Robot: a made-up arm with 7 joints. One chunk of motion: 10 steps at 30 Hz.
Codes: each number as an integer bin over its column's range. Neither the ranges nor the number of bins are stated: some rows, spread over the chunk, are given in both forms.
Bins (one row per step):
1: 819 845 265 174 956 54 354
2: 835 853 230 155 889 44 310
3: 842 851 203 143 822 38 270
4: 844 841 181 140 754 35 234
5: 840 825 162 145 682 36 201
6: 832 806 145 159 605 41 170
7: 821 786 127 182 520 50 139
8: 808 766 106 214 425 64 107
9: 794 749 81 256 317 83 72
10: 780 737 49 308 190 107 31
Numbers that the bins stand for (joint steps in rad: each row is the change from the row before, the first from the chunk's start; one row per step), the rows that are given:
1: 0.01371 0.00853 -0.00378 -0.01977 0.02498 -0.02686 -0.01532
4: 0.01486 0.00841 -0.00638 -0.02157 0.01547 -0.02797 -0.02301
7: 0.01380 0.00682 -0.00806 -0.01934 0.00446 -0.02710 -0.02910
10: 0.01192 0.00539 -0.01048 -0.01266 -0.01106 -0.02379 -0.03601
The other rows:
2: 0.01445 0.00876 -0.00486 -0.02078 0.02182 -0.02745 -0.01814
3: 0.01477 0.00870 -0.00570 -0.02141 0.01867 -0.02779 -0.02070
5: 0.01468 0.00795 -0.00697 -0.02131 0.01209 -0.02791 -0.02512
6: 0.01431 0.00740 -0.00750 -0.02056 0.00846 -0.02762 -0.02711
8: 0.01321 0.00624 -0.00871 -0.01765 -0.00001 -0.02628 -0.03115
9: 0.01256 0.00574 -0.00949 -0.01542 -0.00509 -0.02518 -0.03339

